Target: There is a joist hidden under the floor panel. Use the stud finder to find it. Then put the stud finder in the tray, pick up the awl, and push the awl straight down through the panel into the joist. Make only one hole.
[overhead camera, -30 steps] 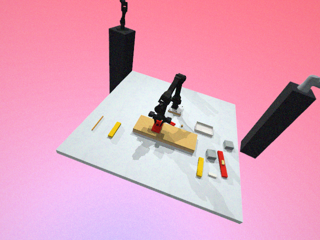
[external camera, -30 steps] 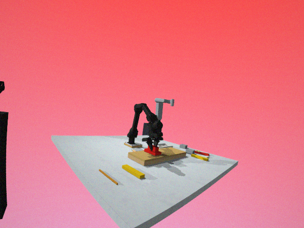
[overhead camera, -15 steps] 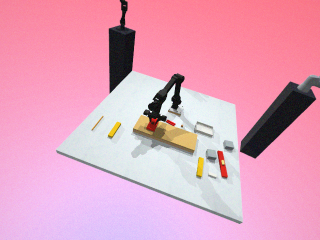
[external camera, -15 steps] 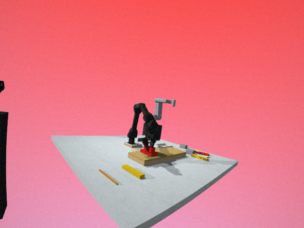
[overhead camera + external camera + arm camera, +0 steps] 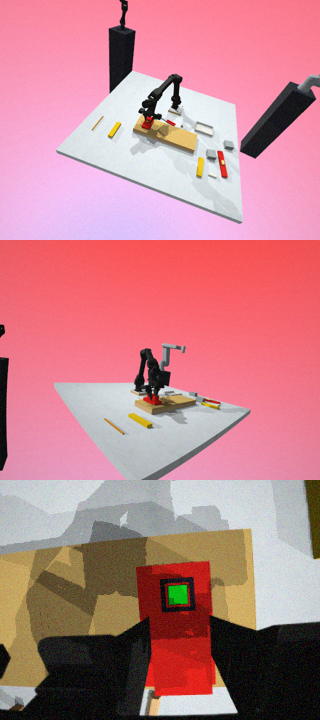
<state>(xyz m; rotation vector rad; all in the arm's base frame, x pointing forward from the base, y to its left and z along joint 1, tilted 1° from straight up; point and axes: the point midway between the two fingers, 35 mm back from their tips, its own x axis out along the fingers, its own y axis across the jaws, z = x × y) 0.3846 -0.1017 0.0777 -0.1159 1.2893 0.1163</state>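
The white tray lies 29 cm behind my gripper tip, 45 cm to the left of it and 5 cm below it. Also, from my gripper tip: awl 20 cm behind, 2 cm to the left, 6 cm below; red-handled tool 18 cm behind, 11 cm to the left, 6 cm below; red stud finder 1 cm ahead, 2 cm above.
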